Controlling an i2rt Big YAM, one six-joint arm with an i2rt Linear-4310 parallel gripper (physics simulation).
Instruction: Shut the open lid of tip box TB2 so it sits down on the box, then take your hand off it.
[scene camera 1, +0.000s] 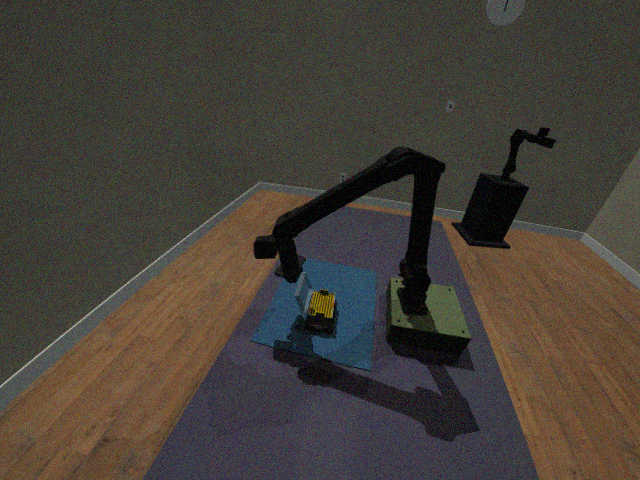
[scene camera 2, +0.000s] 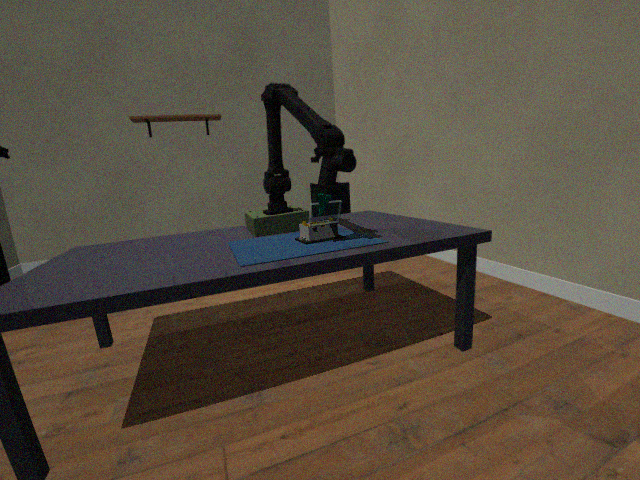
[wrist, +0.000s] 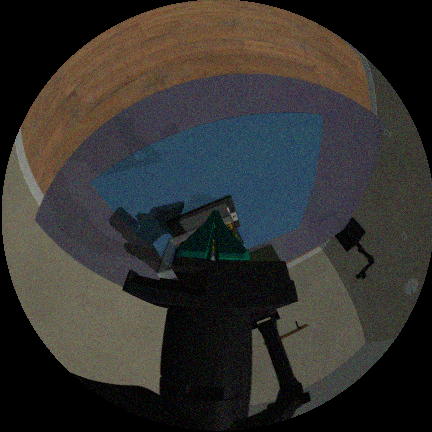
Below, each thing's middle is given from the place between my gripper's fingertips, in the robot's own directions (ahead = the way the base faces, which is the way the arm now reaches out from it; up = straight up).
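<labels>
Clear lid (wrist: 163, 270): my hand is 5 cm to the right of it and 4 cm beyond it. Blue mat (scene camera 1: 281, 327): 11 cm below my hand, 12 cm behind it, 2 cm to the right of it.
</labels>
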